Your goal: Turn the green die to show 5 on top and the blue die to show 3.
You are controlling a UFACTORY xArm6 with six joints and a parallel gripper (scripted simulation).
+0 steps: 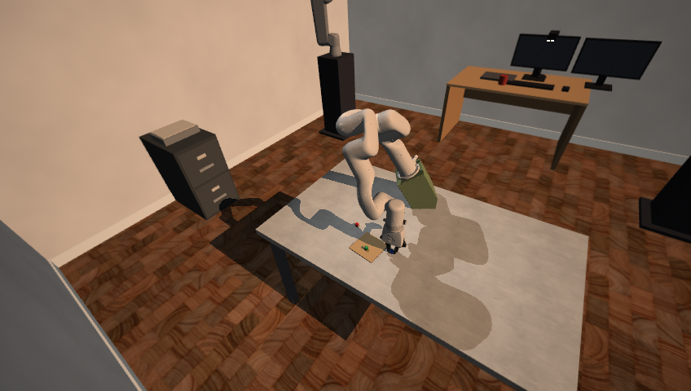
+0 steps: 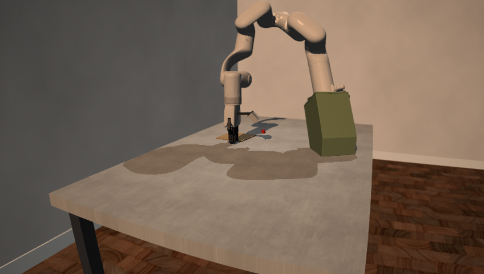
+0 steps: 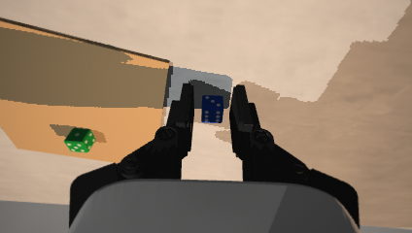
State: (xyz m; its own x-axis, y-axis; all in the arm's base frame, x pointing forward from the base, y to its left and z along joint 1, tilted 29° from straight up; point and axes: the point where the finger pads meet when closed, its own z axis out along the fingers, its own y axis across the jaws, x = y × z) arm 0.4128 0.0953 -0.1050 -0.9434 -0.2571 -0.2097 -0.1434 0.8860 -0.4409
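My gripper is now 2 cm above the blue die and 1 cm short of it. The rest, counted from my hand: tan mat (11 cm to the right, 4 cm ahead, 2 cm below); green die (11 cm to the right, 6 cm ahead, 1 cm below); red die (24 cm to the right, 5 cm behind, 2 cm below).
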